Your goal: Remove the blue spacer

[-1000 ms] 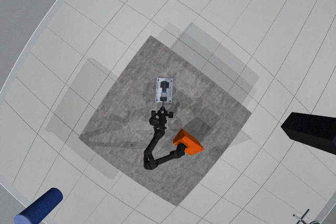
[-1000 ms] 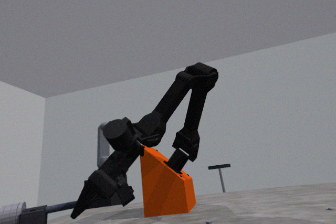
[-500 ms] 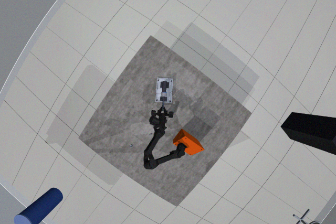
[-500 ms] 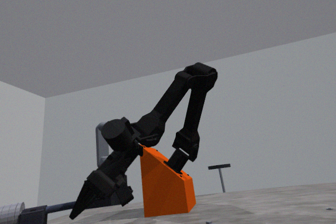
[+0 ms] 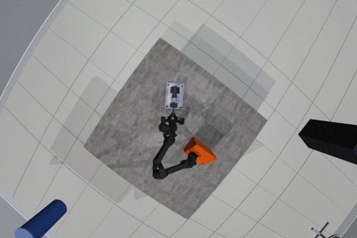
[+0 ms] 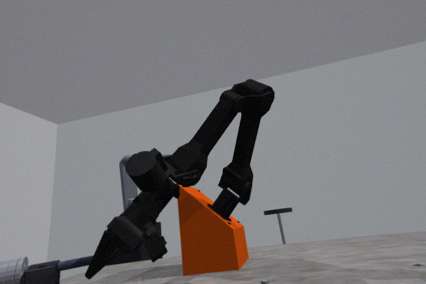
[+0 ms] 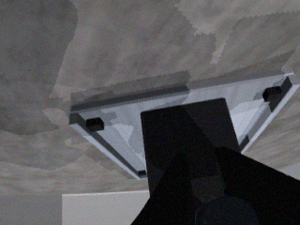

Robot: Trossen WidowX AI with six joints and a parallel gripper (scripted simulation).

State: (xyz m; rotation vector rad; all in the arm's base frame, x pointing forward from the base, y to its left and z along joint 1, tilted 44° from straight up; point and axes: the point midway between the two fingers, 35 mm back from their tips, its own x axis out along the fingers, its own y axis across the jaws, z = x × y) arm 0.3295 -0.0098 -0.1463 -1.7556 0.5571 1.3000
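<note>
Now: gripper tip 3 cm to the left of the thin shaft, 3 cm short of it and 2 cm below it. From my gripper tip the other things lie so: blue spacer: 10 cm to the right, 9 cm ahead, 4 cm below; then silver ring: 8 cm to the right, 7 cm ahead, 2 cm above.
</note>
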